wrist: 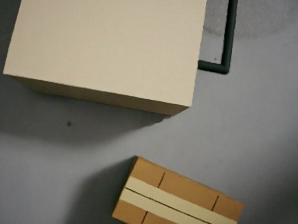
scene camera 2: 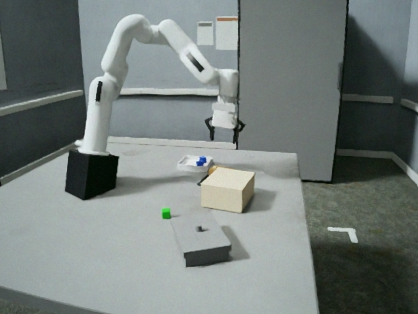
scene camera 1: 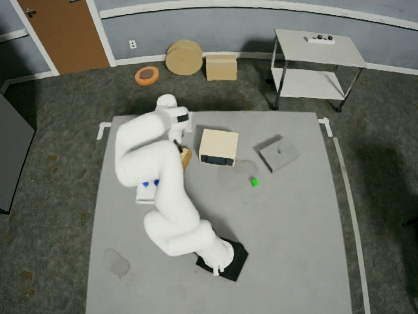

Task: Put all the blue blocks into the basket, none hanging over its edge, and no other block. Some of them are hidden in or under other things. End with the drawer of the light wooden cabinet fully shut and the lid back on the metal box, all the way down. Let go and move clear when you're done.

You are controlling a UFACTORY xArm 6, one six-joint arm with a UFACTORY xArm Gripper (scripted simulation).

Note:
In view: a light wooden cabinet (scene camera 2: 225, 189).
The light wooden cabinet is seen too in the wrist view (wrist: 147, 62) and in scene camera 1 (scene camera 1: 215, 143).

